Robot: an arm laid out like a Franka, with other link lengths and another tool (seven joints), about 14 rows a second.
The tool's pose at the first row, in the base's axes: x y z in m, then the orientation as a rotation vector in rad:
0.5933, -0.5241, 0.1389, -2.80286, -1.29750, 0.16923
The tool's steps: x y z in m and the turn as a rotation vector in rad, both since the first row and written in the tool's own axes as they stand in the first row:
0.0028, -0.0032, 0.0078, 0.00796, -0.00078, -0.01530
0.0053, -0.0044, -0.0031, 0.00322, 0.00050, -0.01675
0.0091, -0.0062, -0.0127, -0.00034, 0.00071, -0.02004
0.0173, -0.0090, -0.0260, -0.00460, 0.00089, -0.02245
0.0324, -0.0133, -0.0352, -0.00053, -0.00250, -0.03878
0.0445, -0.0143, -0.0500, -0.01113, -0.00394, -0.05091
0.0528, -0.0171, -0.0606, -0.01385, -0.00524, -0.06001
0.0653, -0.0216, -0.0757, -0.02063, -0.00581, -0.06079
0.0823, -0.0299, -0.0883, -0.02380, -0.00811, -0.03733
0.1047, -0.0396, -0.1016, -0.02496, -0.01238, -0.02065
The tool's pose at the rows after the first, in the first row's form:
0.5917, -0.5199, 0.1312, -2.78578, -1.31509, 0.17449
0.5937, -0.5172, 0.1420, -2.78831, -1.31898, 0.16977
0.5960, -0.5131, 0.1513, -2.78885, -1.32507, 0.16720
0.6007, -0.5050, 0.1642, -2.79059, -1.33030, 0.16428
0.6082, -0.4907, 0.1725, -2.77648, -1.35149, 0.17088
0.6170, -0.4808, 0.1863, -2.77672, -1.37332, 0.16603
0.6215, -0.4727, 0.1964, -2.77259, -1.38730, 0.16586
0.6279, -0.4602, 0.2108, -2.77768, -1.39170, 0.16253
0.6341, -0.4418, 0.2228, -2.79814, -1.36153, 0.16490
0.6427, -0.4184, 0.2351, -2.81233, -1.33997, 0.17101

